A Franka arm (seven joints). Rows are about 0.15 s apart.
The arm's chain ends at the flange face. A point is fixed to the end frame.
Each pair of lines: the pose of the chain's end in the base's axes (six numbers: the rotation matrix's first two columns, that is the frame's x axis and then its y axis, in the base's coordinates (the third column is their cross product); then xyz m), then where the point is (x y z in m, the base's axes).
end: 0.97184, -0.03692, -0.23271, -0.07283, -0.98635, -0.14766, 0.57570, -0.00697, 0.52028
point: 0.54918 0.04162 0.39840
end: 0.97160, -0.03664, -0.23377, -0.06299, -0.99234, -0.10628, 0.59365, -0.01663, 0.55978
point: 0.56633 0.02657 0.43606
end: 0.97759, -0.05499, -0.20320, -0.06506, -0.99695, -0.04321, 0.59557, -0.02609, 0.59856
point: 0.57197 0.00904 0.47156
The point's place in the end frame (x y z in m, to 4 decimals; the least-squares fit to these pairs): 0.0008 -0.0280 0.1309
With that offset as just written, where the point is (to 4 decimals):
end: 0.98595, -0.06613, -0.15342, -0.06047, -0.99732, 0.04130, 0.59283, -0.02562, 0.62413
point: 0.5749 -0.0019 0.4936
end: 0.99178, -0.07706, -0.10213, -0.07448, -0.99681, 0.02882, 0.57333, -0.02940, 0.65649
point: 0.5626 -0.0043 0.5254
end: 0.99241, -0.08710, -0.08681, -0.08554, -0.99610, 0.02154, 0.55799, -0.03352, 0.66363
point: 0.5496 -0.0075 0.5326
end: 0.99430, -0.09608, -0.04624, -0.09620, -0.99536, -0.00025, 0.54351, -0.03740, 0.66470
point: 0.5410 -0.0090 0.5339
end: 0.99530, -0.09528, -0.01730, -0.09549, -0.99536, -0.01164, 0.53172, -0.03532, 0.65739
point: 0.5331 -0.0058 0.5268
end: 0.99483, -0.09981, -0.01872, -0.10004, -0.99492, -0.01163, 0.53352, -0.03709, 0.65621
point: 0.5348 -0.0076 0.5257
